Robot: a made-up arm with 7 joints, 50 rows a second.
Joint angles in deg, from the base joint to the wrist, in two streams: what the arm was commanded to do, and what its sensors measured. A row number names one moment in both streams.
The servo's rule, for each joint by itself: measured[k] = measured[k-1] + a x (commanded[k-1-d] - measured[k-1]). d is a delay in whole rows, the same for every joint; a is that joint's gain. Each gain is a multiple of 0.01, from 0.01 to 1. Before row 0 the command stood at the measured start. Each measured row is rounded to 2 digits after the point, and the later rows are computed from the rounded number. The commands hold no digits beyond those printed.
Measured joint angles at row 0:
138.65 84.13 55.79 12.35 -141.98 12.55 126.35
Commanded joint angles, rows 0 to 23:
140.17 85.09 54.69 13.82 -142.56 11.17 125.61
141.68 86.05 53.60 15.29 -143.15 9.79 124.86
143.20 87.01 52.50 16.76 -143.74 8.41 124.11
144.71 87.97 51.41 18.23 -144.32 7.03 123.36
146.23 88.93 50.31 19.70 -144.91 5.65 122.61
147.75 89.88 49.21 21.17 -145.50 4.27 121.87
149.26 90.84 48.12 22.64 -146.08 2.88 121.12
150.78 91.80 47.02 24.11 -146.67 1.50 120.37
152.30 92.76 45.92 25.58 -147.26 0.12 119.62
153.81 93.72 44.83 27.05 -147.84 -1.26 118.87
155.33 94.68 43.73 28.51 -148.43 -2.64 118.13
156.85 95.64 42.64 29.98 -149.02 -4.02 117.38
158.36 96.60 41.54 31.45 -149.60 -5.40 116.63
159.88 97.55 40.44 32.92 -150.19 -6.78 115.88
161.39 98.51 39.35 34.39 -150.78 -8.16 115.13
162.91 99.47 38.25 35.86 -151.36 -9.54 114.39
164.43 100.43 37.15 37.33 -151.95 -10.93 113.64
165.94 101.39 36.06 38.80 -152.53 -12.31 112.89
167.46 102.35 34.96 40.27 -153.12 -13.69 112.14
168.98 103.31 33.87 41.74 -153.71 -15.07 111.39
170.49 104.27 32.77 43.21 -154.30 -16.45 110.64
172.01 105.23 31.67 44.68 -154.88 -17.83 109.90
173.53 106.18 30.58 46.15 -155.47 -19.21 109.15
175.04 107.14 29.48 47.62 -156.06 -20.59 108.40
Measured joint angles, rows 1 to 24:
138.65 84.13 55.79 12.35 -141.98 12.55 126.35
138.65 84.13 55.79 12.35 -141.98 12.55 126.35
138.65 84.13 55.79 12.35 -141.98 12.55 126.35
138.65 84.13 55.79 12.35 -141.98 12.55 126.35
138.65 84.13 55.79 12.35 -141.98 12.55 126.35
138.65 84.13 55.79 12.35 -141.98 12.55 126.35
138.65 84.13 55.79 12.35 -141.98 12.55 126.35
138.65 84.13 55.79 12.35 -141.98 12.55 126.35
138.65 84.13 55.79 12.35 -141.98 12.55 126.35
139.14 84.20 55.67 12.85 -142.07 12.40 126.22
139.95 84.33 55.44 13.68 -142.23 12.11 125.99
140.99 84.52 55.12 14.73 -142.46 11.70 125.67
142.18 84.76 54.71 15.92 -142.74 11.19 125.28
143.48 85.05 54.23 17.21 -143.07 10.58 124.83
144.85 85.39 53.68 18.56 -143.43 9.89 124.33
146.26 85.77 53.07 19.95 -143.83 9.12 123.78
147.71 86.19 52.40 21.36 -144.26 8.28 123.20
149.18 86.65 51.69 22.79 -144.71 7.38 122.59
150.66 87.14 50.94 24.24 -145.18 6.43 121.96
152.15 87.67 50.15 25.69 -145.67 5.43 121.31
153.65 88.23 49.32 27.15 -146.17 4.39 120.64
155.16 88.82 48.46 28.61 -146.68 3.31 119.96
156.67 89.43 47.58 30.08 -147.21 2.20 119.27
158.18 90.07 46.67 31.55 -147.75 1.06 118.57
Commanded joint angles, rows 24 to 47:
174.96 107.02 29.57 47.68 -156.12 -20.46 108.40
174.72 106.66 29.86 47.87 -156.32 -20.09 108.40
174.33 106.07 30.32 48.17 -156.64 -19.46 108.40
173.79 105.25 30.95 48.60 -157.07 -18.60 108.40
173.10 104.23 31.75 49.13 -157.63 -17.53 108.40
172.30 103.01 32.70 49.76 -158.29 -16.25 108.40
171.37 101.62 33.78 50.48 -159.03 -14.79 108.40
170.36 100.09 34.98 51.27 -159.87 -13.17 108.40
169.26 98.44 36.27 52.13 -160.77 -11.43 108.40
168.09 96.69 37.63 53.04 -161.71 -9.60 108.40
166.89 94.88 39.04 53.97 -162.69 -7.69 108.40
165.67 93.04 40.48 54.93 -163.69 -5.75 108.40
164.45 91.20 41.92 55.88 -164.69 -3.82 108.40
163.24 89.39 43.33 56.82 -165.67 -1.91 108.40
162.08 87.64 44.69 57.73 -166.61 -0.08 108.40
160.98 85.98 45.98 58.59 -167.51 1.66 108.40
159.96 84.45 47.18 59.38 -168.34 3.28 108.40
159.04 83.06 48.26 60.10 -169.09 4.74 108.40
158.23 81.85 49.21 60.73 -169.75 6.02 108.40
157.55 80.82 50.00 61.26 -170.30 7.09 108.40
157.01 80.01 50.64 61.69 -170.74 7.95 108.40
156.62 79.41 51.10 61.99 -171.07 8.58 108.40
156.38 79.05 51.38 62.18 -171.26 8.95 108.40
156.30 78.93 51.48 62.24 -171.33 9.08 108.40
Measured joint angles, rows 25 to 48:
159.69 90.73 45.74 33.02 -148.29 -0.11 117.86
161.21 91.41 44.80 34.49 -148.84 -1.30 117.14
162.72 92.11 43.84 35.96 -149.39 -2.51 116.42
164.24 92.83 42.86 37.43 -149.95 -3.74 115.69
165.76 93.56 41.87 38.90 -150.51 -4.99 114.96
167.27 94.31 40.87 40.37 -151.08 -6.25 114.23
168.79 95.07 39.86 41.84 -151.65 -7.52 113.49
170.31 95.85 38.84 43.31 -152.22 -8.81 112.75
171.82 96.64 37.81 44.78 -152.80 -10.11 112.01
172.82 97.37 36.90 45.77 -153.30 -11.25 111.40
173.43 98.02 36.13 46.48 -153.75 -12.22 110.89
173.72 98.58 35.49 47.05 -154.18 -13.02 110.47
173.74 99.05 34.99 47.58 -154.61 -13.63 110.12
173.54 99.41 34.63 48.11 -155.06 -14.06 109.83
173.14 99.66 34.42 48.67 -155.54 -14.30 109.59
172.57 99.80 34.35 49.29 -156.06 -14.35 109.39
171.86 99.82 34.42 49.96 -156.63 -14.22 109.22
171.03 99.72 34.62 50.70 -157.25 -13.91 109.08
170.09 99.51 34.95 51.50 -157.92 -13.44 108.96
169.07 99.19 35.40 52.34 -158.64 -12.81 108.86
167.98 98.76 35.96 53.22 -159.40 -12.03 108.78
166.85 98.23 36.62 54.12 -160.19 -11.13 108.72
165.69 97.61 37.36 55.04 -161.01 -10.12 108.67
164.53 96.91 38.17 55.95 -161.85 -9.02 108.62

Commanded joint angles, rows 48 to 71:
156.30 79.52 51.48 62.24 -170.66 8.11 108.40
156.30 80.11 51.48 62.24 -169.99 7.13 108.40
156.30 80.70 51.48 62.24 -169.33 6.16 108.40
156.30 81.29 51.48 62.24 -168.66 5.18 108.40
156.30 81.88 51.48 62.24 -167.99 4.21 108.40
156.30 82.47 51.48 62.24 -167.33 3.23 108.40
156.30 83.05 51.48 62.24 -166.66 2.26 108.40
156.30 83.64 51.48 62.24 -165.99 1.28 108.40
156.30 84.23 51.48 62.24 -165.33 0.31 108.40
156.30 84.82 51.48 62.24 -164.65 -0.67 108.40
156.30 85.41 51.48 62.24 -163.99 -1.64 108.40
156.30 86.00 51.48 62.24 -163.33 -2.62 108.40
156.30 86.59 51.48 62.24 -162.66 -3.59 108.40
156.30 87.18 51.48 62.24 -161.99 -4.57 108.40
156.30 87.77 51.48 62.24 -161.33 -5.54 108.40
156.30 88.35 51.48 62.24 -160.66 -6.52 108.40
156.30 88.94 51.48 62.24 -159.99 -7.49 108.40
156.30 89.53 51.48 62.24 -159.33 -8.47 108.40
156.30 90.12 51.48 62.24 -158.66 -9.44 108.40
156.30 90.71 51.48 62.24 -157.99 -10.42 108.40
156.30 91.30 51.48 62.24 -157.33 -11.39 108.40
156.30 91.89 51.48 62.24 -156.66 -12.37 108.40
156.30 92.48 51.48 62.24 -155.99 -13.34 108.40
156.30 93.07 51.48 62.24 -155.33 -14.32 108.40
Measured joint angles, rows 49 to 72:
163.39 96.14 39.03 56.85 -162.70 -7.85 108.58
162.29 95.32 39.93 57.71 -163.55 -6.63 108.55
161.25 94.46 40.85 58.52 -164.38 -5.38 108.52
160.28 93.58 41.77 59.27 -165.19 -4.13 108.50
159.41 92.69 42.68 59.95 -165.96 -2.90 108.48
158.64 91.80 43.56 60.54 -166.68 -1.71 108.47
157.99 90.93 44.39 61.03 -167.34 -0.58 108.46
157.47 90.10 45.16 61.42 -167.93 0.47 108.45
157.10 89.32 45.86 61.70 -168.44 1.42 108.44
156.84 88.63 46.48 61.88 -168.77 2.16 108.43
156.67 88.03 47.03 62.00 -168.95 2.71 108.42
156.55 87.52 47.52 62.08 -169.01 3.09 108.42
156.47 87.08 47.96 62.13 -168.96 3.32 108.42
156.42 86.72 48.35 62.17 -168.81 3.42 108.42
156.38 86.42 48.69 62.19 -168.59 3.40 108.42
156.35 86.18 49.00 62.21 -168.30 3.27 108.42
156.33 86.00 49.27 62.22 -167.95 3.05 108.42
156.32 85.88 49.51 62.23 -167.56 2.75 108.42
156.31 85.81 49.73 62.23 -167.12 2.37 108.42
156.31 85.78 49.92 62.23 -166.65 1.93 108.42
156.31 85.80 50.09 62.23 -166.15 1.43 108.42
156.31 85.86 50.24 62.23 -165.63 0.88 108.42
156.31 85.95 50.38 62.23 -165.08 0.28 108.42
156.31 86.08 50.50 62.23 -164.52 -0.36 108.42

